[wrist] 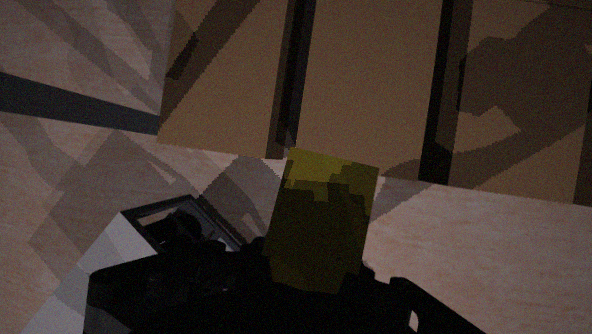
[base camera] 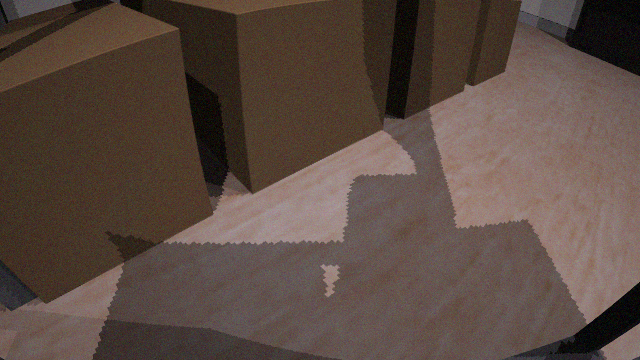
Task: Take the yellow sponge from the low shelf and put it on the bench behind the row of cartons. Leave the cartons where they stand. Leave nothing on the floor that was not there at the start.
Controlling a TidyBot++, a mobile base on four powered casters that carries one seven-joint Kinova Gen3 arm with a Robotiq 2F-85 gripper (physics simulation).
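Frame: origin at the arm's base, x ahead, y left, z up, level; metres.
Seen in the pictures: gripper, between the fingertips: (wrist: 306, 252).
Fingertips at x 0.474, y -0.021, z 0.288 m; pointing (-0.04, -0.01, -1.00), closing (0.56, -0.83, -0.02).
Note:
A point is followed by its place in that frame.
The yellow sponge (wrist: 320, 220) @(x 0.505, y -0.004, z 0.338 m) is between the fingers of my gripper (wrist: 306, 252) @(x 0.474, y -0.021, z 0.288 m), which is shut on it; its far end sticks out past the fingertips, partly in shadow. In the wrist view it overlaps the foot of the row of cartons (wrist: 365, 90) @(x 0.714, y 0.056, z -0.127 m); the distance between them is hard to tell. In the base camera view the cartons (base camera: 305, 90) @(x 0.533, y -0.020, z -0.260 m) stand upright on the floor, with narrow dark gaps between them. The gripper does not show there. No bench top can be made out in either view, and the low shelf does not show.
The nearest carton (base camera: 100, 150) @(x 0.368, y 0.212, z -0.228 m) is at the left of the base camera view. A dark blue-grey bar (wrist: 75, 102) @(x 0.308, y 0.388, z 0.090 m) runs to the row's left end in the wrist view. A black block (base camera: 612, 30) @(x 1.746, y -2.159, z -0.215 m) stands at the far right. The robot's pale base (wrist: 112, 245) @(x 0.083, y 0.213, z -0.013 m) is lower left.

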